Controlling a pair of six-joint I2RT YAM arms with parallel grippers.
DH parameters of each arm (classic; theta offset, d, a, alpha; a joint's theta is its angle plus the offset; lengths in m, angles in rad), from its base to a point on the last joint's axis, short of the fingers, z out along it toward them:
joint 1: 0 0.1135 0.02 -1.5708
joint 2: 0 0 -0.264 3.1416
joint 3: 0.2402 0 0.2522 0
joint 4: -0.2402 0 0.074 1.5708
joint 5: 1.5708 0 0 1.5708
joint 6: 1.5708 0.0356 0 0
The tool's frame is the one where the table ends.
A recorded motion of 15 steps. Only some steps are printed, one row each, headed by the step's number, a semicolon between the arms.
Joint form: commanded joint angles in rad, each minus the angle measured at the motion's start. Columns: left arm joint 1, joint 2, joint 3, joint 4, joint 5, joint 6; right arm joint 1, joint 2, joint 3, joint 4, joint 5, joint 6.
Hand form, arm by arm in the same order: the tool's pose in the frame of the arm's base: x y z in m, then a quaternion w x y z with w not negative. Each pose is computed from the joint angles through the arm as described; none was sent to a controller.
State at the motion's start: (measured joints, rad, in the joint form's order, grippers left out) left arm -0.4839 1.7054 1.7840 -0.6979 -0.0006 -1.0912; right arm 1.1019 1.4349 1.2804 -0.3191 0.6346 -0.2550
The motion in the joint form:
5: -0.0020 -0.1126 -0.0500 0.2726 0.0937 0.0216; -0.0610 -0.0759 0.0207 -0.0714 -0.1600 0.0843
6: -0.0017 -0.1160 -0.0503 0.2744 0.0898 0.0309; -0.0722 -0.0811 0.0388 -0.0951 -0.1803 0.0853
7: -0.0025 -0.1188 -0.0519 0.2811 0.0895 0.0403; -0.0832 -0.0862 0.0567 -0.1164 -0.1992 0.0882
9: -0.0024 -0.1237 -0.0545 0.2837 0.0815 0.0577; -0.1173 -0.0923 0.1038 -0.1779 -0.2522 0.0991
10: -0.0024 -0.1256 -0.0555 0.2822 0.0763 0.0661; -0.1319 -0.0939 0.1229 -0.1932 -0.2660 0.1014
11: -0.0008 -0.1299 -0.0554 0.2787 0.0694 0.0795; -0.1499 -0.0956 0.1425 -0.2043 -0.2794 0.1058
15: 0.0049 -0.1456 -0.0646 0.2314 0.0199 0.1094; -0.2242 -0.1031 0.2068 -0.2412 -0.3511 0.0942
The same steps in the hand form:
5: 0.3212 -0.1734 0.4406 0.40082 -0.20322 0.77346 -0.44699; 0.1696 0.2573 0.3715 0.55298 -0.36572 0.74770 0.03756
6: 0.3204 -0.1727 0.4419 0.40553 -0.20037 0.77272 -0.44531; 0.1708 0.2538 0.3768 0.55067 -0.36670 0.74864 0.04276
7: 0.3197 -0.1726 0.4430 0.40987 -0.19572 0.77146 -0.44559; 0.1719 0.2504 0.3822 0.54922 -0.36616 0.74962 0.04848
9: 0.3186 -0.1717 0.4441 0.41747 -0.19093 0.77120 -0.44105; 0.1763 0.2414 0.3937 0.54054 -0.36503 0.75550 0.06159
10: 0.3182 -0.1713 0.4442 0.42060 -0.18929 0.77182 -0.43767; 0.1786 0.2379 0.3991 0.54121 -0.36115 0.75660 0.06494
11: 0.3173 -0.1698 0.4454 0.42606 -0.18669 0.77222 -0.43278; 0.1816 0.2337 0.4050 0.54377 -0.35412 0.75775 0.06875
15: 0.3137 -0.1637 0.4425 0.43481 -0.19518 0.78290 -0.39989; 0.1927 0.2165 0.4246 0.55171 -0.34259 0.75613 0.08074

